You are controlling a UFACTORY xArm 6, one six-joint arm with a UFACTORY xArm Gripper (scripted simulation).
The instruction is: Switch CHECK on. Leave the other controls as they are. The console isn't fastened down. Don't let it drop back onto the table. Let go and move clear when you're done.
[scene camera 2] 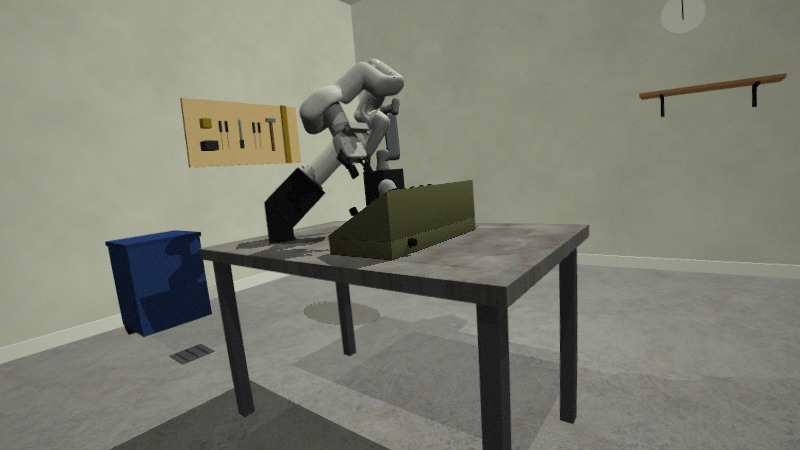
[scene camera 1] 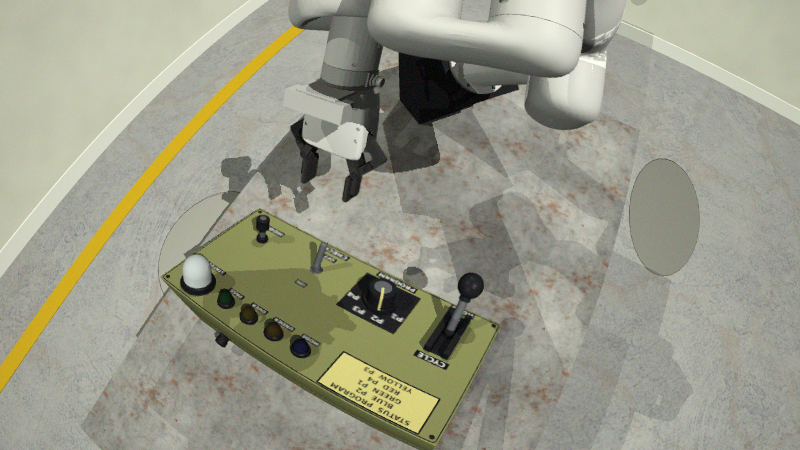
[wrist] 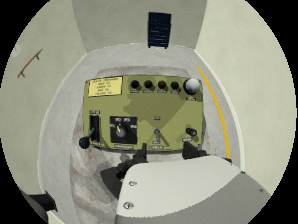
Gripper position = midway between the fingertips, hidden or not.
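I can see my gripper in scene camera 1, that's the gripper (scene camera 1: 328, 188), and it's there in scene camera 2 too, the gripper (scene camera 2: 363, 176), plus the wrist view has the gripper (wrist: 165, 150). There's also an olive console (scene camera 1: 375, 367). Scene camera 2 gives me the console (scene camera 2: 399, 222) as well, and you get the console (wrist: 147, 104) in the wrist view.
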